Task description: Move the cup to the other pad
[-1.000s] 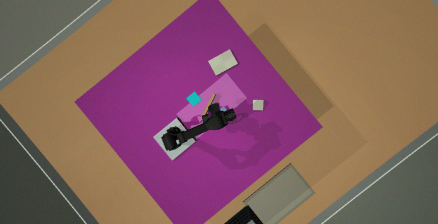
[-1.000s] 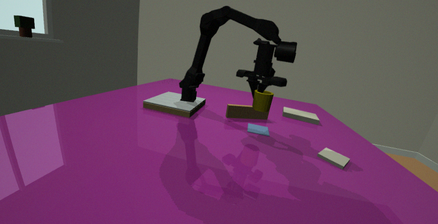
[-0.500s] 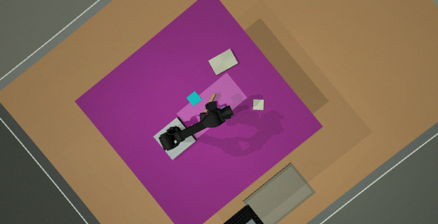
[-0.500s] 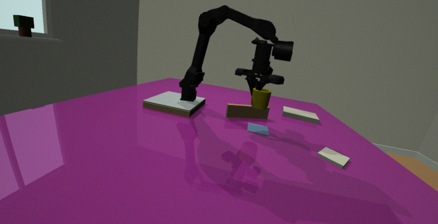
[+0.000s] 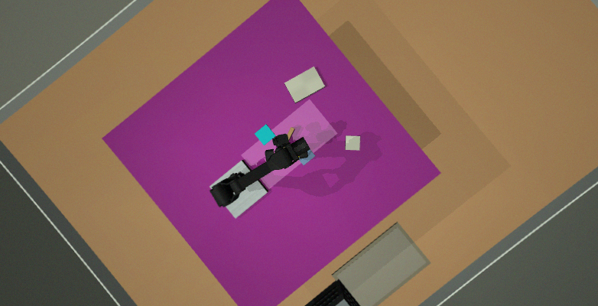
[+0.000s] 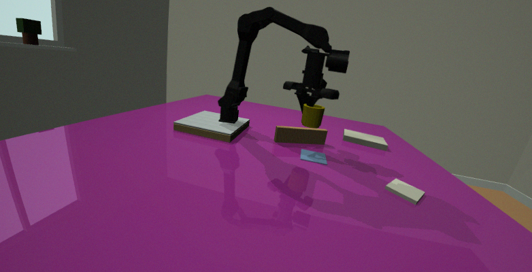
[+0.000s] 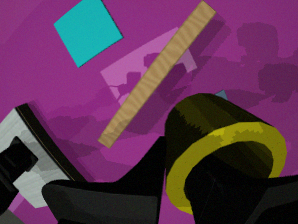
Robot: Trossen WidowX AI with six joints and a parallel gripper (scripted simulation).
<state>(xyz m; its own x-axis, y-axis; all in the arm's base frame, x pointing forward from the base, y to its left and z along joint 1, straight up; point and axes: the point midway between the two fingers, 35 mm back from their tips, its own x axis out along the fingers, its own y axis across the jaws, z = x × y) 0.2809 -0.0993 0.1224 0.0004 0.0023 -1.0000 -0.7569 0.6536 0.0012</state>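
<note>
The cyan pad lies 20 mm behind my gripper tip, 160 mm to the left of it and 130 mm below it. The rest, counted from my gripper tip: light-blue pad: 40 mm ahead, 80 mm to the right, 130 mm below; yellow cup: 20 mm ahead, 20 mm to the right; wooden plank: 10 mm ahead, 40 mm to the left, 100 mm below.
</note>
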